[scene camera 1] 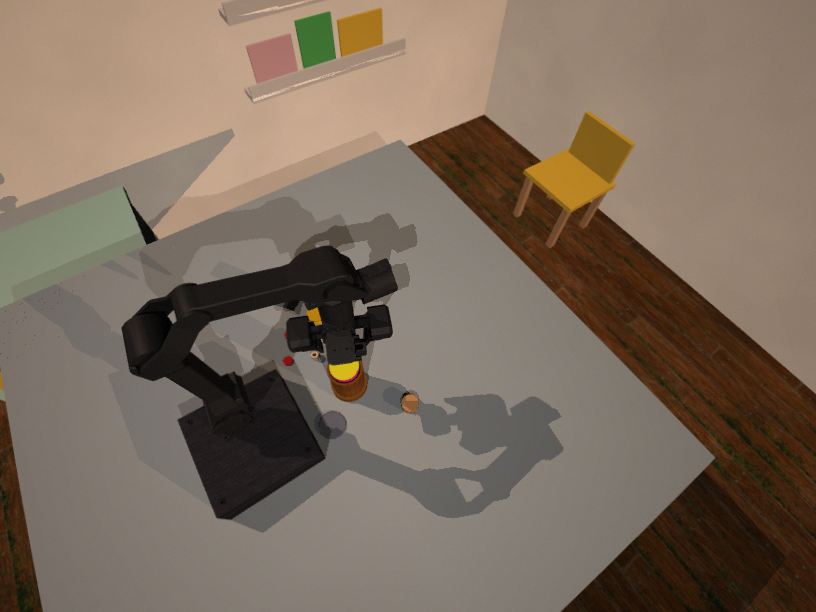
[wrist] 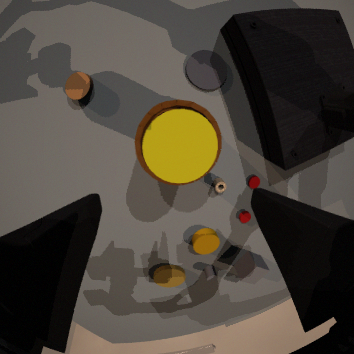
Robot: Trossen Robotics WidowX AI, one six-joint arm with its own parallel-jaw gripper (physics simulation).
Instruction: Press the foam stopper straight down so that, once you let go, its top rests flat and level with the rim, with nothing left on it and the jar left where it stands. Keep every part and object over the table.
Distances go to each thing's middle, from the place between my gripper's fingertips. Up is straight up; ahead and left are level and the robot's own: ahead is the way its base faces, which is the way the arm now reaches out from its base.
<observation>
The brown ribbed jar (wrist: 177, 141) is 120 mm below my hand, 10 mm to the right of it and 10 mm behind it. Also, from my hand: grey block (wrist: 250, 267): 330 mm to the left, 160 mm below, 40 mm behind; then grey disc (wrist: 206, 69): 180 mm below, 100 mm behind, 60 mm to the right.
</observation>
